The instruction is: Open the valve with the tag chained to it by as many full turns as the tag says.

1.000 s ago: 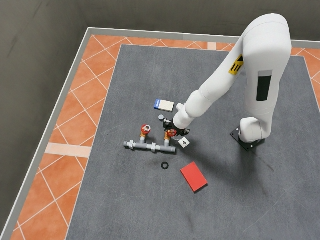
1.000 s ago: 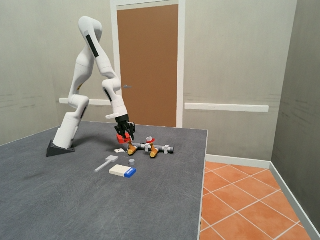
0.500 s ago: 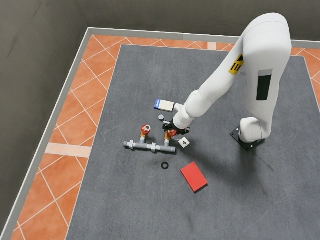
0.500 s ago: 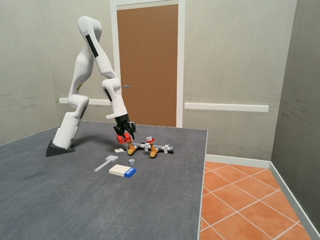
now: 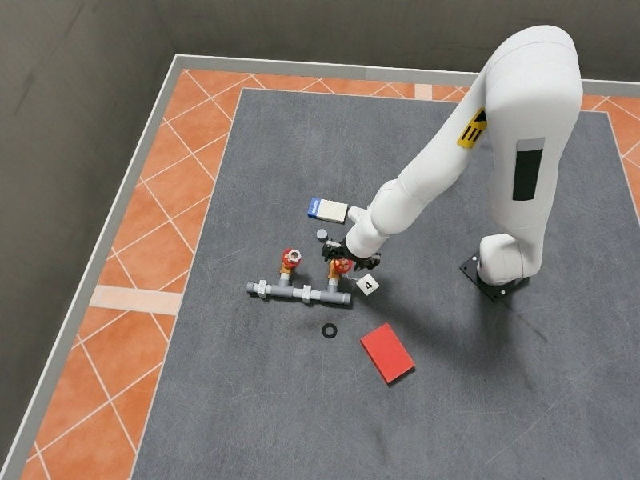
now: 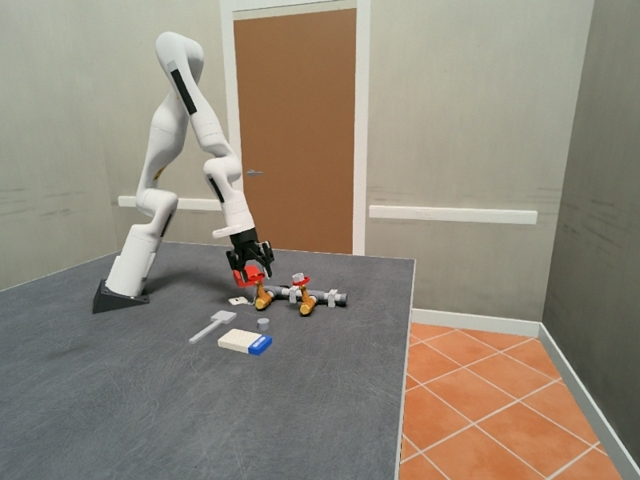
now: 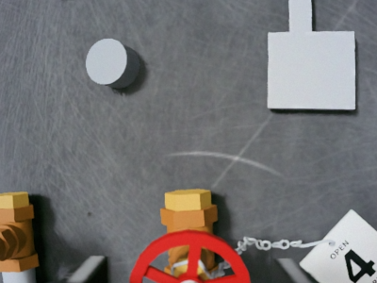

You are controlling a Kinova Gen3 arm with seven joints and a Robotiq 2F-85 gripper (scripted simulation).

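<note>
My gripper is now 90 mm above the white tag, 70 mm past it and 20 mm to the right of it. Also, from my hand: grey paddle 130 mm to the right, 90 mm below, 60 mm behind; blue box 210 mm to the right, 80 mm below, 50 mm ahead; red block 200 mm to the left, 120 mm behind, 80 mm below.
</note>
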